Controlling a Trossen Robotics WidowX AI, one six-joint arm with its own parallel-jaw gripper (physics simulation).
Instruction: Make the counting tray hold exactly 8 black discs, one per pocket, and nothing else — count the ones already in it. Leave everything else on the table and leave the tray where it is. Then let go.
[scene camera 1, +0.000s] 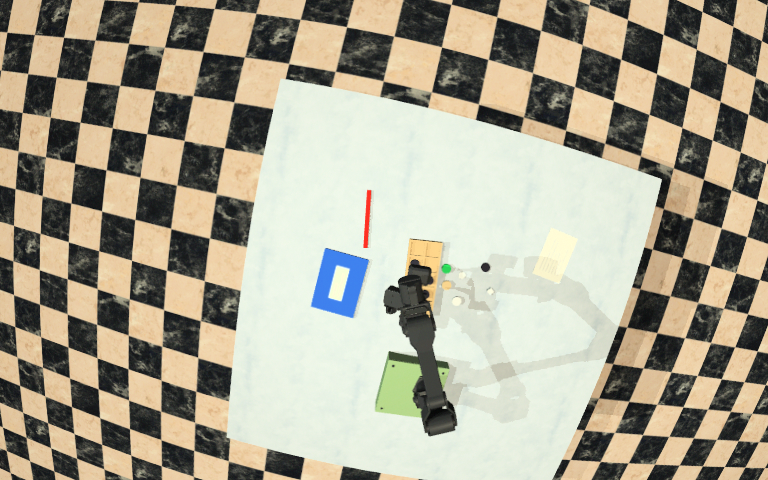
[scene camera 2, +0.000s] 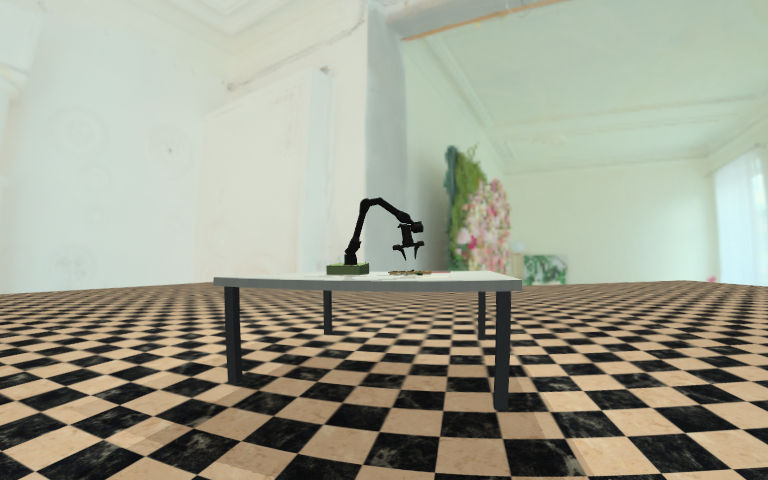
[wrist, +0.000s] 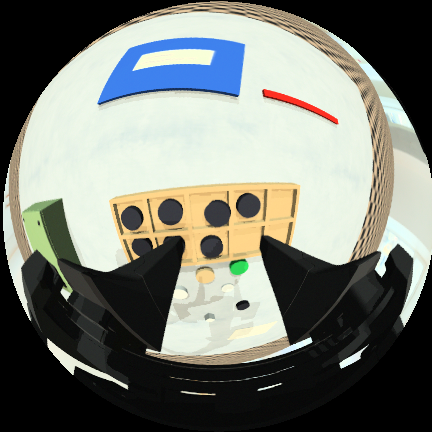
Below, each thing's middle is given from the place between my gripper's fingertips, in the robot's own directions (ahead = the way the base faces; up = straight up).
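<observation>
The tan counting tray (scene camera 1: 428, 253) is 8 cm below my hand, and I see that it also sits 2 cm to the right of my hand and 1 cm ahead of it.
</observation>
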